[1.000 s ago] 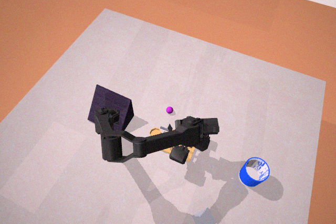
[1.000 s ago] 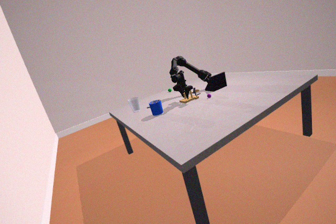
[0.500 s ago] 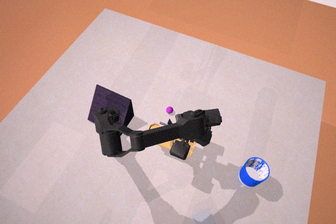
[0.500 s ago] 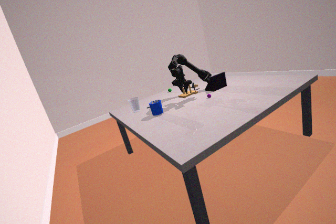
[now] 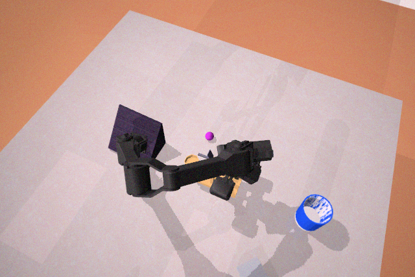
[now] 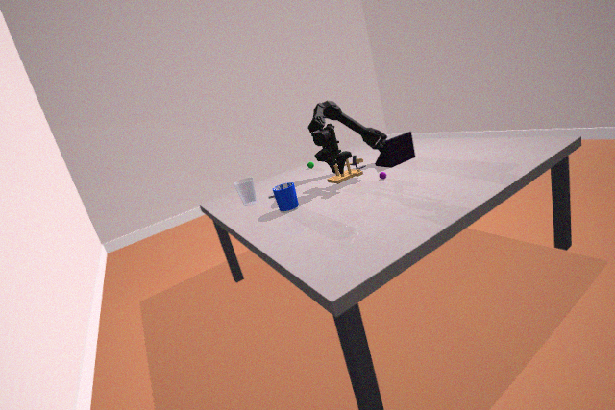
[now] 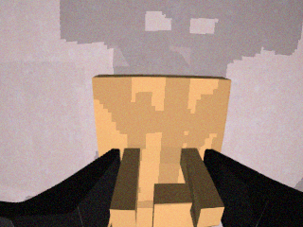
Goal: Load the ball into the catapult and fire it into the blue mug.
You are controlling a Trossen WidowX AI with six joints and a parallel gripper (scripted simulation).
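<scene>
Now: gripper tip 160 mm to the right of the purple ball, 110 mm past it and 40 mm above it. Round my gripper tip: blue mug 280 mm ahead, 30 mm below, 20 mm to the right; then wooden catapult 60 mm behind, 30 mm to the left, 20 mm above; then grey flat piece 250 mm to the right, 170 mm ahead, 50 mm below.
</scene>
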